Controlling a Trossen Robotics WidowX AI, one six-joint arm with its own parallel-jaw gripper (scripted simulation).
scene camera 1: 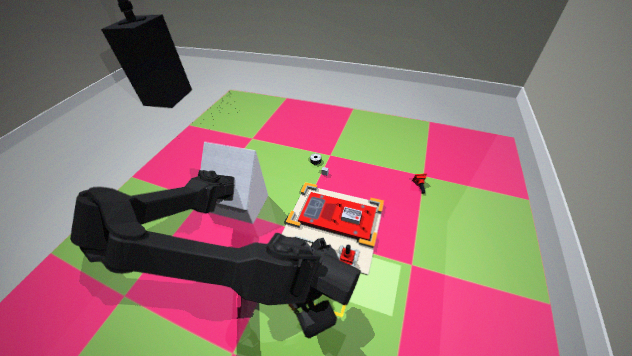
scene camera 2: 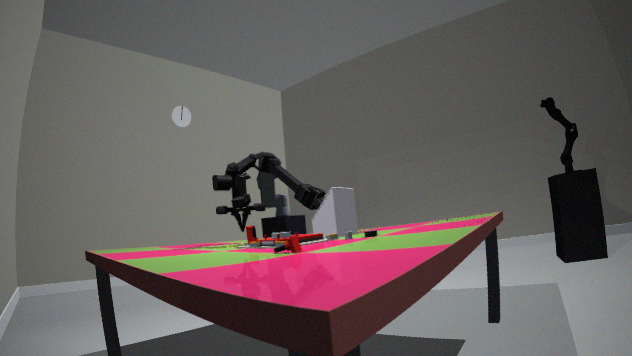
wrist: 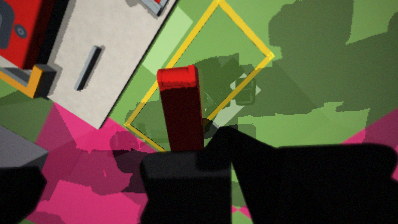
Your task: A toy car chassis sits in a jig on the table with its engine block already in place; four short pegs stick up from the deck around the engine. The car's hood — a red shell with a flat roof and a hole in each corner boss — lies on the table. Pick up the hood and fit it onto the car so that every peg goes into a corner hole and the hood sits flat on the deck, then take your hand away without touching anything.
Note:
The gripper (scene camera 1: 303,296) is shut, holding nothing.
The gripper shows as well in scene camera 2 (scene camera 2: 242,231) and in the wrist view (wrist: 224,131).

